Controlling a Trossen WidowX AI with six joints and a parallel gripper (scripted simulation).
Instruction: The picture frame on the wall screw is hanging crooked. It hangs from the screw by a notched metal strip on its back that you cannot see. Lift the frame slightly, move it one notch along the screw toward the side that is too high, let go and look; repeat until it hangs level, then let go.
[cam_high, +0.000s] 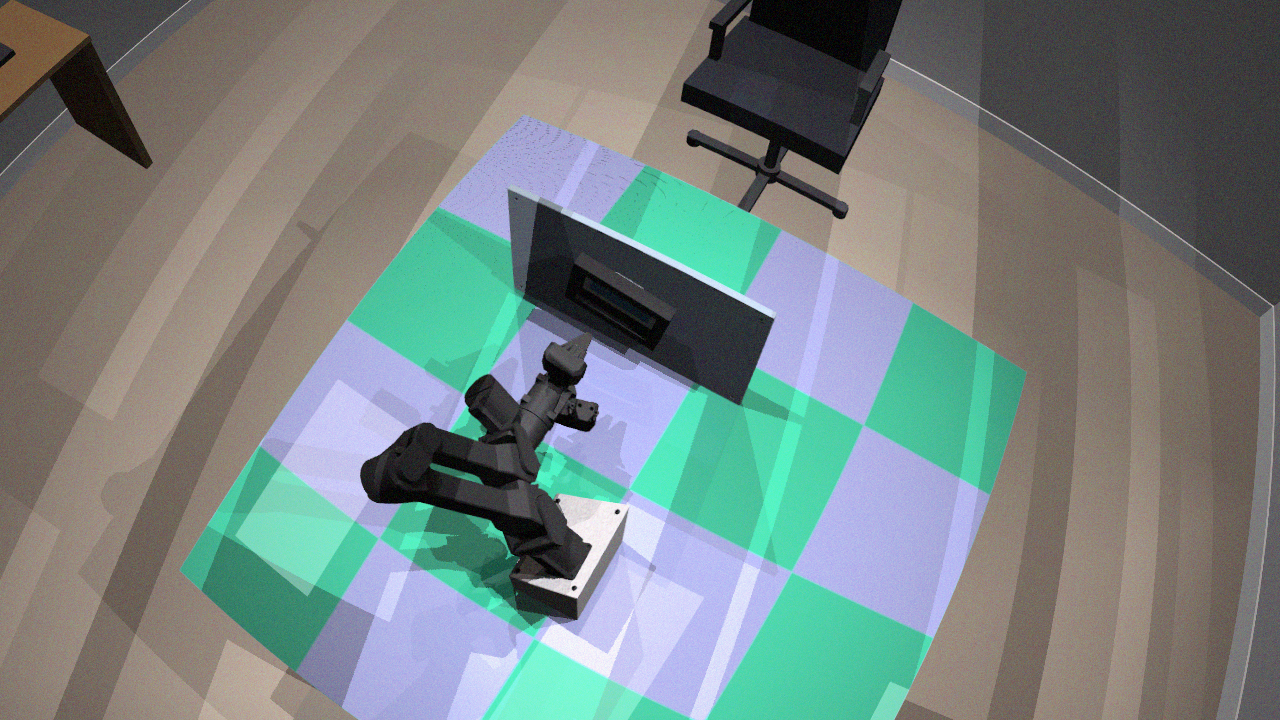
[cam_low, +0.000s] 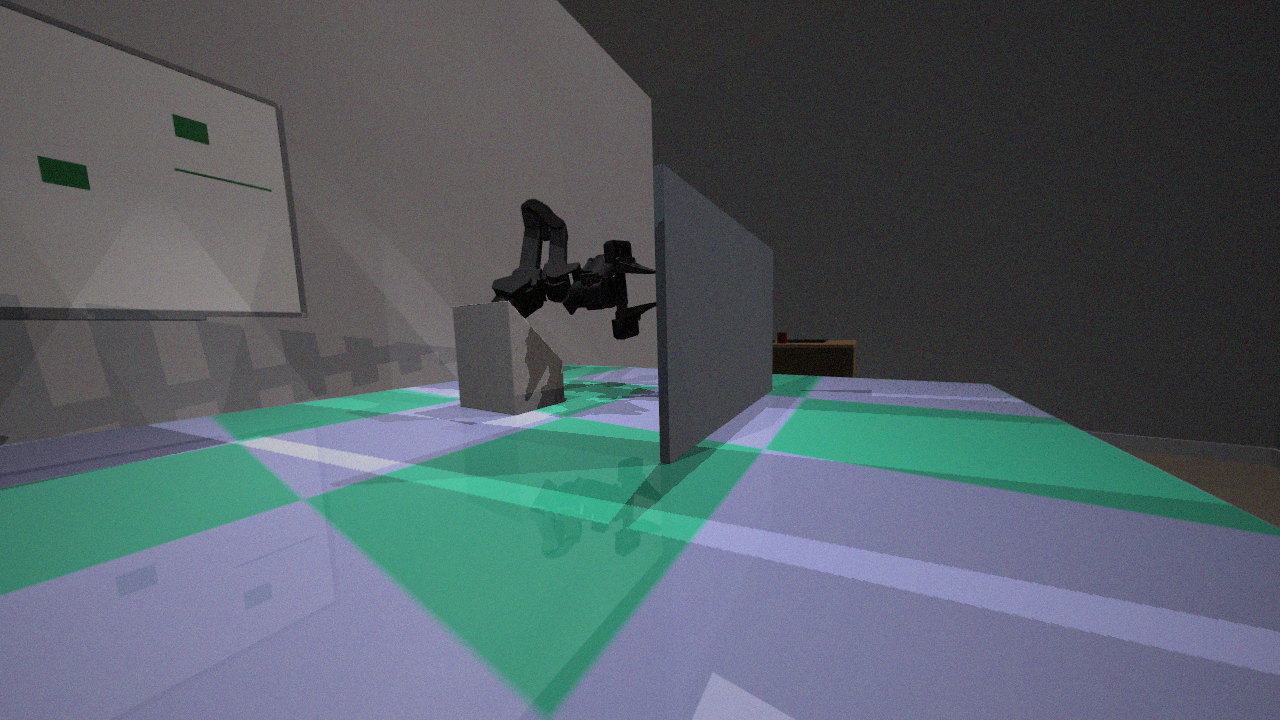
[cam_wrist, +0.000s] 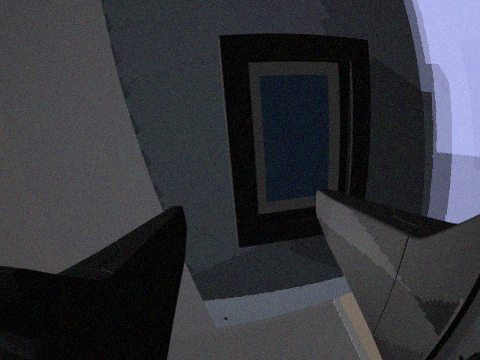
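The picture frame is 13 cm ahead of my gripper tip and 6 cm below it. The rest, counted from my gripper tip: wall panel (14 cm ahead, 7 cm below, 1 cm to the right).
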